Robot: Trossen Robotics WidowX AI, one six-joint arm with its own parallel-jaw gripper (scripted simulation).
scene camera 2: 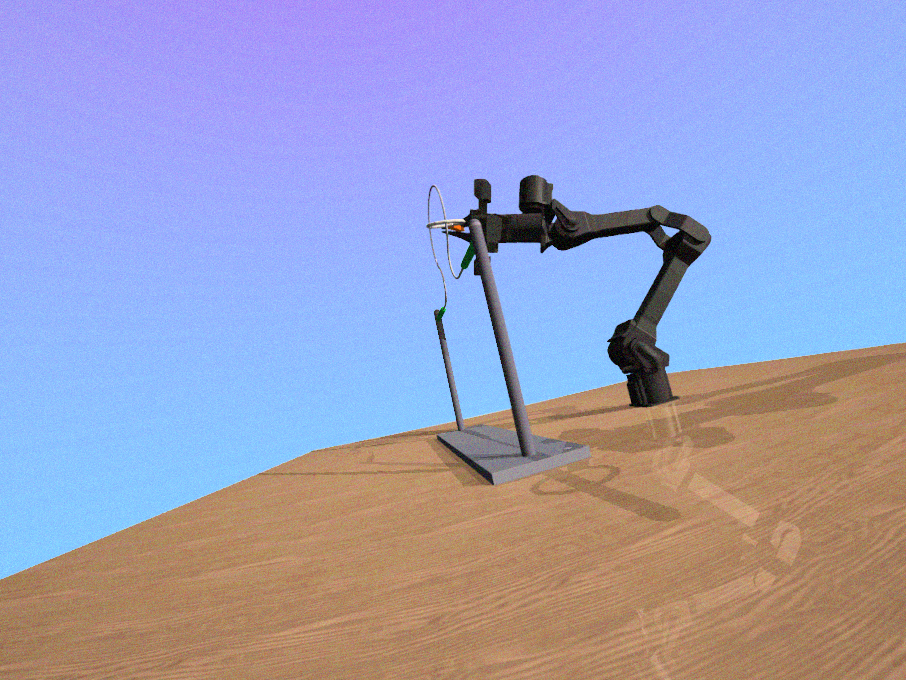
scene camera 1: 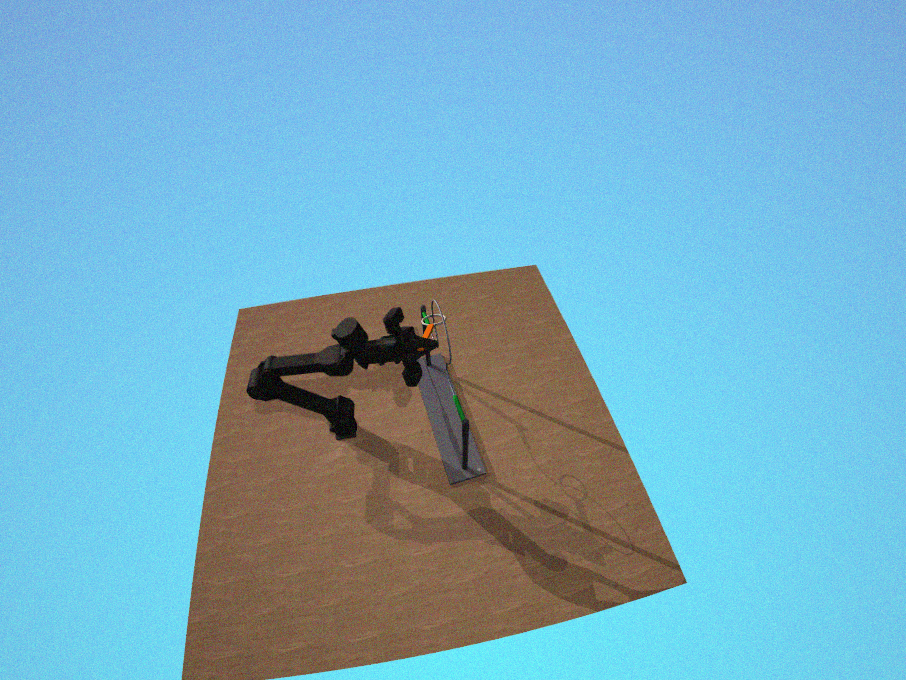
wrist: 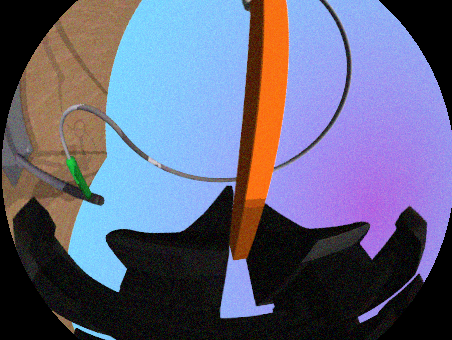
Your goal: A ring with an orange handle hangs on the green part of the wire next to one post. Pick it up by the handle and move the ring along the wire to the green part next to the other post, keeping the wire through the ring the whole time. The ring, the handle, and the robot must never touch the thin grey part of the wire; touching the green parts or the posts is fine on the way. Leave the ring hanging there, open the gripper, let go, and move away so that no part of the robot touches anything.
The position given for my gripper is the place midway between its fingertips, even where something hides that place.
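My gripper (scene camera 1: 437, 343), (scene camera 2: 441, 230), (wrist: 233, 191). Silver ring held in it.
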